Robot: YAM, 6 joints.
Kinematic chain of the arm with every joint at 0, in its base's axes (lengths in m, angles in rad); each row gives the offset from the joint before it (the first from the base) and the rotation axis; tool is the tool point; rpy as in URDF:
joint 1: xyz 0 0 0.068 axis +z
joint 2: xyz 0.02 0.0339 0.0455 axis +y
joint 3: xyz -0.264 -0.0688 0 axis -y
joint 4: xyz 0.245 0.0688 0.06 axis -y
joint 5: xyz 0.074 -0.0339 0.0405 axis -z
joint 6: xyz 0.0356 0 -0.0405 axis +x
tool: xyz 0 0 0 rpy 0 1.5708 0
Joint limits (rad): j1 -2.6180..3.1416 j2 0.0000..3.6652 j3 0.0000..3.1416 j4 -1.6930..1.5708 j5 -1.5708..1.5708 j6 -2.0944..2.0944
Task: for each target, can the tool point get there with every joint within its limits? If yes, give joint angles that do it. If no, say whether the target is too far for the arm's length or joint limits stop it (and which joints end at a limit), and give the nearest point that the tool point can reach.
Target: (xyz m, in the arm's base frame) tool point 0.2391 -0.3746 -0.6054
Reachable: no: too far | nearest point 0.1954 -0.3061 -0.3617 | short by 0.257 m
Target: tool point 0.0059 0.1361 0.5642
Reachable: yes | joints 1.6862 0.9822 1.3512 0.6431 0.6482 1.6694
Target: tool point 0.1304 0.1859 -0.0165
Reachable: yes | joints 1.0615 2.3687 0.3293 1.2920 0.7112 0.5765
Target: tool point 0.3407 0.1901 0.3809
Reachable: yes | joints 0.4855 1.6708 1.2465 0.9133 -0.2610 -0.2152
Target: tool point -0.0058 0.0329 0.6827
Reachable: yes | joints -1.3844 1.1462 2.0547 1.1157 -0.0100 -1.6933
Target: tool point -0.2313 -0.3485 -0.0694
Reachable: yes | joints -2.1643 2.8884 1.9859 -1.2074 -0.0893 0.4006
